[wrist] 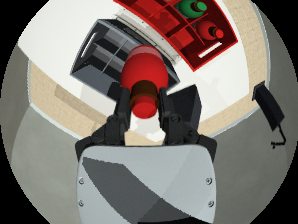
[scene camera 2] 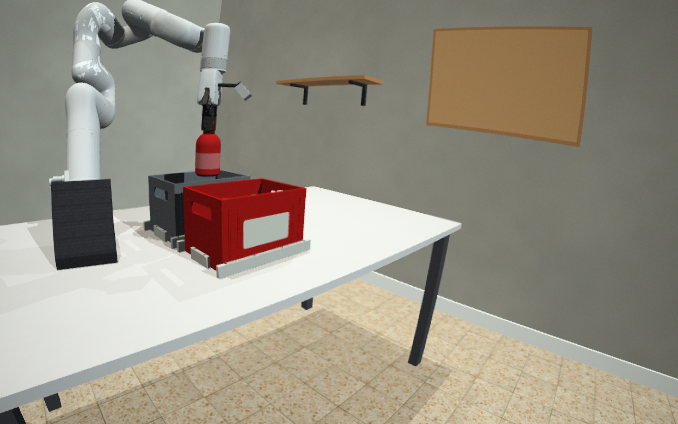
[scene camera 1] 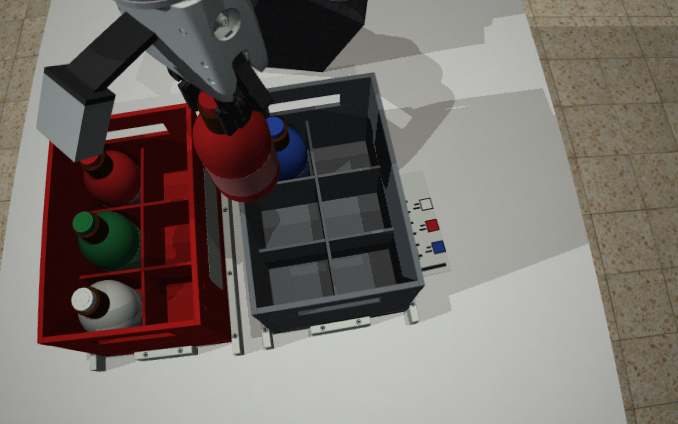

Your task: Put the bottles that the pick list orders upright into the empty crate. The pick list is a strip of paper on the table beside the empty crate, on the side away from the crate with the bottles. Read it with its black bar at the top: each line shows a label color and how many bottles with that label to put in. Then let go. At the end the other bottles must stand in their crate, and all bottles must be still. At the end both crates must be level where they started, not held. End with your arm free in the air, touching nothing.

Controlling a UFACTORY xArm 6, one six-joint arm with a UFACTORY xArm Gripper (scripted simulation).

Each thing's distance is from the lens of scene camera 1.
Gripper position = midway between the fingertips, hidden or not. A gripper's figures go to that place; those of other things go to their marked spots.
my gripper (scene camera 1: 221,111): 0.46 m
blue bottle (scene camera 1: 291,150): 0.65 m
green bottle (scene camera 1: 113,243): 0.66 m
grey crate (scene camera 1: 345,238): 0.63 m
